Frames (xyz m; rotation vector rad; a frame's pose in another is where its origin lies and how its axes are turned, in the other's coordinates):
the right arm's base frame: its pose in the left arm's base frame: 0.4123 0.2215 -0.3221 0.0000 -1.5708 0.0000
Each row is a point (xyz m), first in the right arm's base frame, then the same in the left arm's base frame.
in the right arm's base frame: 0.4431 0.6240 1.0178
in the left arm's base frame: -0.6055 0.8455 0.1210
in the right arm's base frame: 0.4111 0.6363 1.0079
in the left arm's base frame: -0.5956 0.8578 0.0890
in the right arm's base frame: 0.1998 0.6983 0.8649
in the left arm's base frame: -0.4526 0.9198 -0.1223
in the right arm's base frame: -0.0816 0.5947 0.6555
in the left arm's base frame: -0.2432 0.8162 -0.4037
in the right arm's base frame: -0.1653 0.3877 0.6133
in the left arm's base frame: -0.2010 0.6092 -0.4874
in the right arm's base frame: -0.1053 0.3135 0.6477
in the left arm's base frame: -0.2354 0.5350 -0.4274
